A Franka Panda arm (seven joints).
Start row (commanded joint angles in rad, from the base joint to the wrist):
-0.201 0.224 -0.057 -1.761 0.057 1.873 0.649
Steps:
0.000 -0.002 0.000 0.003 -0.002 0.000 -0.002
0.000 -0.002 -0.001 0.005 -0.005 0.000 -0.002
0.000 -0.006 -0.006 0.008 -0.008 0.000 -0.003
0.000 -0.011 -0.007 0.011 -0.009 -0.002 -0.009
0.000 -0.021 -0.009 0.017 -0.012 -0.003 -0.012
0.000 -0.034 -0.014 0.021 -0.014 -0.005 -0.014
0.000 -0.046 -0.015 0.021 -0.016 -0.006 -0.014
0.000 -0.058 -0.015 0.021 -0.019 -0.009 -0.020
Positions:
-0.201 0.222 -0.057 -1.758 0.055 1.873 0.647
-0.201 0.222 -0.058 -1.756 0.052 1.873 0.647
-0.201 0.218 -0.063 -1.753 0.049 1.873 0.646
-0.201 0.213 -0.064 -1.750 0.048 1.871 0.640
-0.201 0.203 -0.066 -1.744 0.045 1.870 0.637
-0.201 0.190 -0.071 -1.740 0.043 1.868 0.635
-0.201 0.178 -0.072 -1.740 0.041 1.867 0.635
-0.201 0.166 -0.072 -1.740 0.038 1.864 0.629

